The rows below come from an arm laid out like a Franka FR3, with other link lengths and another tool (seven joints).
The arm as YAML. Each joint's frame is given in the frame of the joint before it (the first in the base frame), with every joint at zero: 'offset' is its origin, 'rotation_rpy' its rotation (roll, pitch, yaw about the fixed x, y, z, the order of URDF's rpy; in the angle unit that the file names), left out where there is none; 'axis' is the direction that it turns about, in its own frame. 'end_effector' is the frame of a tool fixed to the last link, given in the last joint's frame.
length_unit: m
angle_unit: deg
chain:
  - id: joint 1
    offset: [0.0, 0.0, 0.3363]
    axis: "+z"
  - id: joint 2
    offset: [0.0, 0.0, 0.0]
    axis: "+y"
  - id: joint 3
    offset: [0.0, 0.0, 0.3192]
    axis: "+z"
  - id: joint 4
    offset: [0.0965, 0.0, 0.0]
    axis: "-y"
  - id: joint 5
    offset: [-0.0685, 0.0, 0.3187]
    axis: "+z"
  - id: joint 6
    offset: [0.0, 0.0, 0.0]
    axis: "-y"
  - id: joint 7
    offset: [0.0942, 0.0, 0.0]
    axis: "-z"
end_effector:
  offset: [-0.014, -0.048, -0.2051]
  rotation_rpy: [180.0, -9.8, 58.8]
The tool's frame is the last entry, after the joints.
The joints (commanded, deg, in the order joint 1, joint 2, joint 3, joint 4, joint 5, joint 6, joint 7), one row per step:
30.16 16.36 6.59 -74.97 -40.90 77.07 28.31
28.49 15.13 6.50 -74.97 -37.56 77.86 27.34
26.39 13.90 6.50 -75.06 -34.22 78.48 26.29
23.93 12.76 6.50 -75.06 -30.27 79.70 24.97
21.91 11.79 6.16 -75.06 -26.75 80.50 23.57
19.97 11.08 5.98 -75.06 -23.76 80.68 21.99
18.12 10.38 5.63 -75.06 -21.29 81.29 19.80
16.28 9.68 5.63 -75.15 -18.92 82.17 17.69
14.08 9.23 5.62 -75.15 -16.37 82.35 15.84
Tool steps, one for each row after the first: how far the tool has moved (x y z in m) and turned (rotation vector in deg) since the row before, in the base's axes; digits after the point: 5 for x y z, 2 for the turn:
-0.00081 -0.00912 0.00248 3.51 0.95 -0.56
-0.00069 -0.01201 0.00238 3.43 1.01 -0.86
0.00144 -0.01159 0.00149 4.22 0.80 -0.60
0.00077 -0.01146 0.00164 3.57 0.79 -0.58
-0.00013 -0.01128 0.00053 2.82 1.17 -0.42
0.00233 -0.01239 0.00229 2.47 0.62 0.25
0.00242 -0.00915 0.00240 2.51 0.23 0.64
0.00110 -0.01246 0.00001 2.44 0.82 -0.14

